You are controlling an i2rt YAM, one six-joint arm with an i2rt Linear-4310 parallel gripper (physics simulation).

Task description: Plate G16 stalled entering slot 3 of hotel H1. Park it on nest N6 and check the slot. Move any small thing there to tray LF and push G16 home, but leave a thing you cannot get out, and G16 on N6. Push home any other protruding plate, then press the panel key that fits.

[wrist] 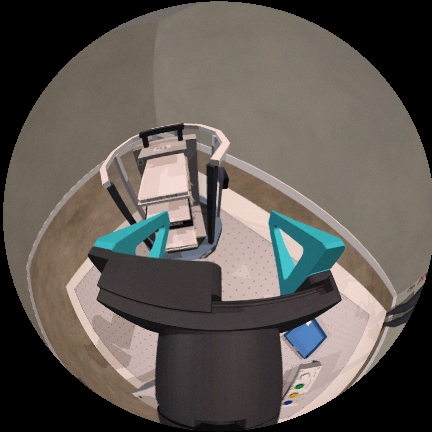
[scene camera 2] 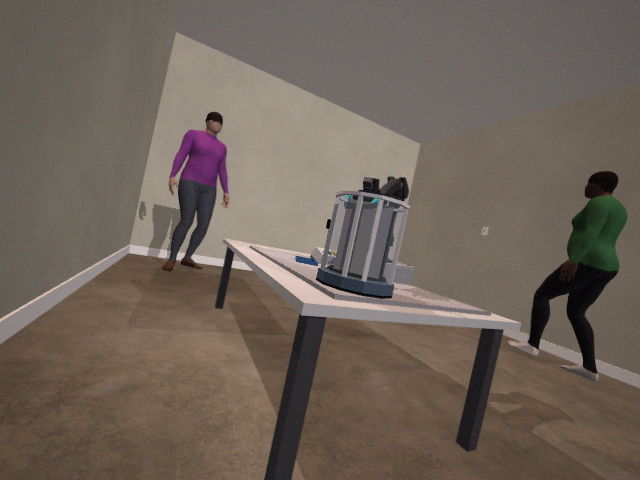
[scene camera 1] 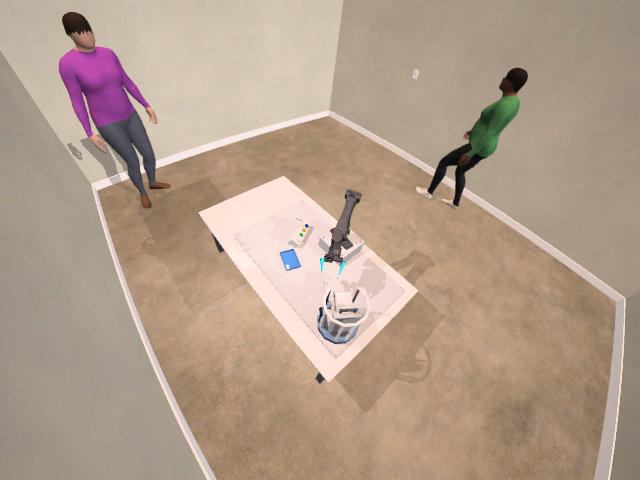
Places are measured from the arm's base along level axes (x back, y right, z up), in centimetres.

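Pixels of known places: gripper, fingertip midpoint: (wrist: 218, 216) (scene camera 1: 330, 274).
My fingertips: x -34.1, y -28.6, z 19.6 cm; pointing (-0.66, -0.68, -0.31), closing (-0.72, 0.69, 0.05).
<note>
Ahead of a thing's pixels: the offset from my fingertips to its top centre. "*": to the spot under its first point. Level surfaces: height alone.
Hotel H1 @(dy -18.2, dx -3.2, dz +2.2 cm) (wrist: 167, 149) (scene camera 2: 364, 242) is a grey tower inside a round cage. In the wrist view a pale plate @(dy -16.2, dx -1.7, dz -4.6 cm) (wrist: 165, 179) sticks out toward me high in the tower. Below it are a dark-edged plate @(dy -14.1, dx -0.4, dz -8.7 cm) (wrist: 171, 212) and a lower pale plate @(dy -13.8, dx -0.2, dz -16.9 cm) (wrist: 182, 239); their labels are not readable. My gripper (wrist: 218, 216) (scene camera 1: 331, 271) is open and empty, in front of the hotel, with the tower beyond the left finger. The blue tray @(dy +36.1, dx -4.2, dz -27.1 cm) (scene camera 1: 290, 259) (wrist: 306, 337) (scene camera 2: 306, 260) lies on the table. The panel @(dy +51.1, dx +12.8, dz -20.4 cm) (scene camera 1: 295, 240) (wrist: 308, 375) has green, yellow and blue keys. I cannot make out nest N6 or any small thing in the slot.
The cage's white top ring (scene camera 1: 346, 323) (scene camera 2: 395, 200) and uprights surround the hotel, with a gap facing me. Its blue base @(* dy -29.6, dx -8.0, dz -26.3 cm) (scene camera 2: 356, 285) stands on the perforated mat @(dz -28.7 cm) (scene camera 1: 279, 281). A grey box (scene camera 1: 355, 252) (scene camera 2: 402, 273) stands beneath the arm. Two people stand beyond the table.
</note>
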